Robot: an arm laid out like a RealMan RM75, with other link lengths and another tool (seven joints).
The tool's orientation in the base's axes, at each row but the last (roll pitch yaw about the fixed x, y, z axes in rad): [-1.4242, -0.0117, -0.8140]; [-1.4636, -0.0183, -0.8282]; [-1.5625, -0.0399, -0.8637]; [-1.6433, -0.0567, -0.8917]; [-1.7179, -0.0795, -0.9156]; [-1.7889, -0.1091, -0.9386]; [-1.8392, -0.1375, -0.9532]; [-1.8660, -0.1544, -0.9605]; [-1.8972, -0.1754, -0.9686]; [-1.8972, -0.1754, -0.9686]
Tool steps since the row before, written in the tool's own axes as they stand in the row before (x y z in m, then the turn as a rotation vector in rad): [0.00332, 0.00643, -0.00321, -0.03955, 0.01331, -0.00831]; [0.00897, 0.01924, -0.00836, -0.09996, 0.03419, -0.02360]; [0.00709, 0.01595, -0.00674, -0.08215, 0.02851, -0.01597]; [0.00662, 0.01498, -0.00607, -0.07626, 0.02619, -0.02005]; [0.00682, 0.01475, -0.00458, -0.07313, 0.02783, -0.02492]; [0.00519, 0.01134, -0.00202, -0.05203, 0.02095, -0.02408]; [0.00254, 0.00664, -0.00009, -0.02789, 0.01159, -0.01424]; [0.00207, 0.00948, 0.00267, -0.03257, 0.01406, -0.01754]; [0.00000, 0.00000, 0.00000, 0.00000, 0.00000, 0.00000]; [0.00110, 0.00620, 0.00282, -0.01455, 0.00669, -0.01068]
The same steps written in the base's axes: [0.00071, -0.00401, -0.00679, -0.03160, 0.02432, -0.01484]; [0.00171, -0.01111, -0.01986, -0.08172, 0.05974, -0.03834]; [-0.00001, -0.01016, -0.01571, -0.06454, 0.05132, -0.03190]; [-0.00089, -0.01027, -0.01410, -0.06398, 0.04441, -0.02895]; [-0.00049, -0.01035, -0.01333, -0.06604, 0.03879, -0.02961]; [0.00016, -0.00771, -0.01001, -0.05220, 0.02381, -0.02082]; [0.00046, -0.00383, -0.00597, -0.02911, 0.01197, -0.01115]; [0.00187, -0.00303, -0.00941, -0.03481, 0.01336, -0.01326]; [0.00000, 0.00000, 0.00000, 0.00000, 0.00000, 0.00000]; [0.00185, -0.00148, -0.00648, -0.01793, 0.00444, -0.00541]
